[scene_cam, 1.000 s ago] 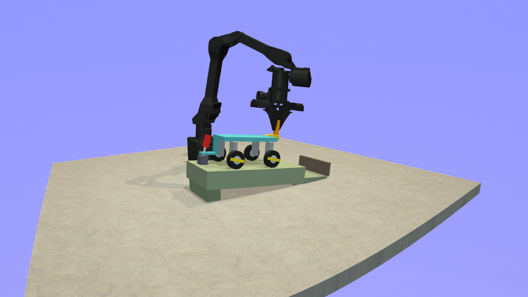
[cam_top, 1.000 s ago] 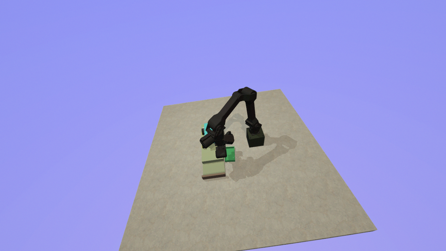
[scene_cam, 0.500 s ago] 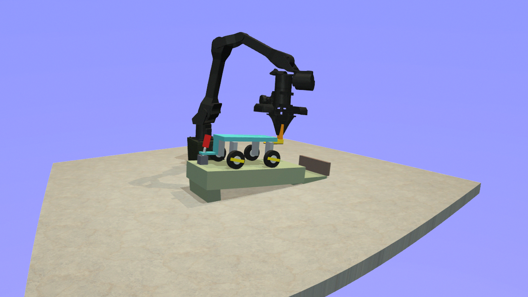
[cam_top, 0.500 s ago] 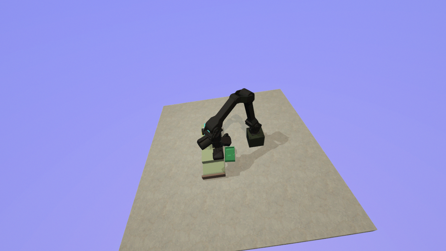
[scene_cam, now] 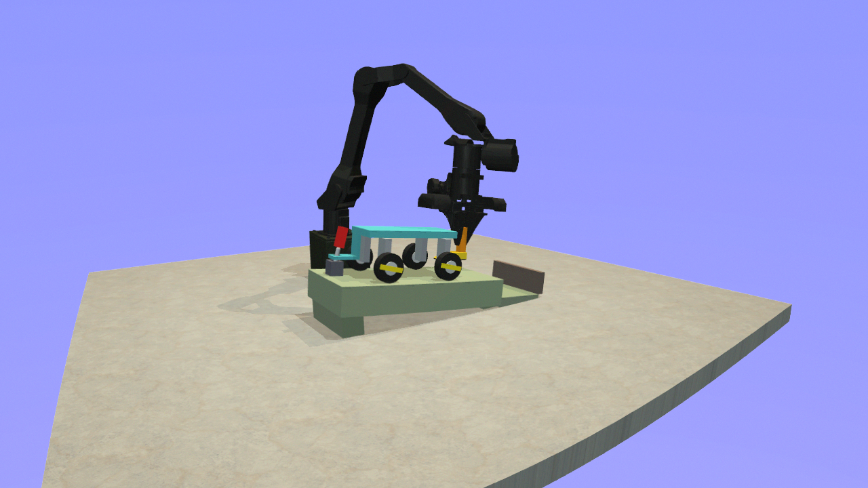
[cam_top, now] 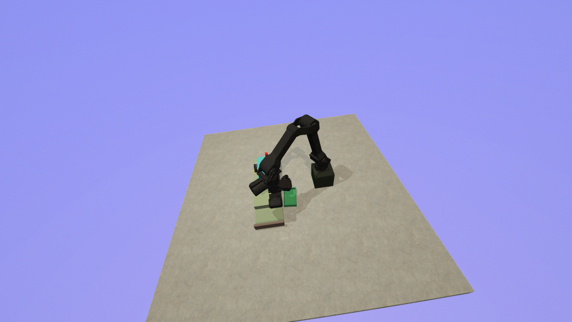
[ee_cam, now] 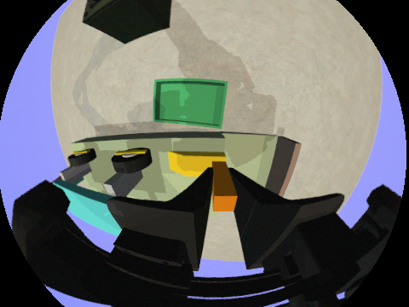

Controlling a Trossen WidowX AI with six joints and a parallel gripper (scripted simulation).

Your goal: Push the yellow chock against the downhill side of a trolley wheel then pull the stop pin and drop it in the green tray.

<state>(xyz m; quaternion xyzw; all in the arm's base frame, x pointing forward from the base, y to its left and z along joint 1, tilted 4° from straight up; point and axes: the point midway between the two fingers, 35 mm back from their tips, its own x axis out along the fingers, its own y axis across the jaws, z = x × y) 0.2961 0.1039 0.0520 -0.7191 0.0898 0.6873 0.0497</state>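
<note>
Now: the red-headed stop pin 290 mm to the right of my gripper tip, 30 mm above it and 20 mm behind it. From my gripper tip the other things lie so: green tray: 110 mm below, 80 mm behind, 40 mm to the right; brown stop board: 100 mm to the left, 70 mm below, 70 mm ahead; yellow chock: 20 mm to the right, 10 mm below.
</note>
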